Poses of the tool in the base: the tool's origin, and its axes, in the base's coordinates. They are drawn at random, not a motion.
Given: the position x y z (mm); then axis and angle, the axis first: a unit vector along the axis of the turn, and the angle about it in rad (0 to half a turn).
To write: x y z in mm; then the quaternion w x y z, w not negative. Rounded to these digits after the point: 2 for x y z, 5 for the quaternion.
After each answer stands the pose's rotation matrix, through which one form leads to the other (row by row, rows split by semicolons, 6 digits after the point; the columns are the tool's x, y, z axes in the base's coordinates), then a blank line. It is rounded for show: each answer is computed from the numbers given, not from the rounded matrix.
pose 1, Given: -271.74 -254.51 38.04 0.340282 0.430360 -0.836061 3.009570
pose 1, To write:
-271.74 -254.51 38.04 0.06596 0.33954 0.42942 -0.83424
-0.760722 0.401672 -0.509865; 0.181555 -0.622490 -0.761278; -0.623170 -0.671689 0.400616

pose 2, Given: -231.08 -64.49 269.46 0.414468 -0.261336 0.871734 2.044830
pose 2, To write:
-231.08 -64.49 269.46 0.52131 0.35369 -0.22302 0.74391
-0.206280 -0.933370 0.293715; 0.617852 -0.357007 -0.700575; 0.758754 0.036958 0.650328

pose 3, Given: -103.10 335.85 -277.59 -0.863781 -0.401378 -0.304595 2.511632
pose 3, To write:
-103.10 335.85 -277.59 0.30980 -0.82129 -0.38163 -0.28961
0.540968 0.806297 0.239247; 0.447415 -0.516766 0.729913; 0.712161 -0.287816 -0.640303

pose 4, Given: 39.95 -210.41 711.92 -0.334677 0.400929 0.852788 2.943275
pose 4, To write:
39.95 -210.41 711.92 0.09900 -0.33303 0.39896 0.84860
-0.758577 -0.433750 -0.486232; -0.097717 -0.662062 0.743051; -0.644214 0.611175 0.459841

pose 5, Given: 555.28 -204.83 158.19 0.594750 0.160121 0.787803 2.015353
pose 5, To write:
555.28 -204.83 158.19 0.53383 0.50292 0.13540 0.66616
0.075793 -0.575042 0.814605; 0.847417 -0.393393 -0.356548; 0.525490 0.717334 0.457484

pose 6, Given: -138.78 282.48 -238.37 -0.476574 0.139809 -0.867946 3.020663
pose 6, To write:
-138.78 282.48 -238.37 0.06043 -0.47570 0.13955 -0.86636
-0.540110 -0.028067 0.841126; -0.237477 -0.953747 -0.184316; 0.807395 -0.299299 0.508463

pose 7, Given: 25.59 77.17 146.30 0.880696 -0.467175 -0.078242 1.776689
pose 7, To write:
25.59 77.17 146.30 0.63070 0.68345 -0.36254 -0.06072
0.729754 -0.418965 -0.540303; -0.572144 0.058431 -0.818069; 0.374313 0.906120 -0.197068

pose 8, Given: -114.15 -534.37 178.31 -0.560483 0.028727 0.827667 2.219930
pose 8, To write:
-114.15 -534.37 178.31 0.44469 -0.50202 0.02573 0.74133
-0.100458 -0.685160 -0.721432; 0.633492 -0.603172 0.484634; -0.767200 -0.408336 0.494637

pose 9, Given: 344.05 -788.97 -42.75 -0.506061 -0.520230 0.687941 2.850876
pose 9, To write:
344.05 -788.97 -42.75 0.14485 -0.50072 -0.51474 0.68069
-0.456589 0.318299 -0.830790; 0.712680 -0.428116 -0.555701; -0.532554 -0.845815 -0.031372

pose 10, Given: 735.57 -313.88 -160.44 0.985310 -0.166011 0.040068 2.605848
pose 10, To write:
735.57 -313.88 -160.44 0.26468 0.95017 -0.16009 0.03864
0.945756 -0.324680 -0.011318; -0.283772 -0.808631 -0.515354; 0.158173 0.490611 -0.856903

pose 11, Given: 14.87 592.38 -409.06 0.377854 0.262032 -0.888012 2.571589
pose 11, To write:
14.87 592.38 -409.06 0.28116 0.36261 0.25146 -0.85219
-0.578924 0.661569 -0.476627; -0.296836 -0.715433 -0.632490; -0.759431 -0.224684 0.610559

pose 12, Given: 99.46 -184.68 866.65 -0.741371 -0.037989 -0.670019 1.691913
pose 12, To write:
99.46 -184.68 866.65 0.66302 -0.55499 -0.02844 -0.50158
0.495217 0.696678 0.519038; -0.633544 -0.119203 0.764469; 0.594459 -0.707411 0.382344

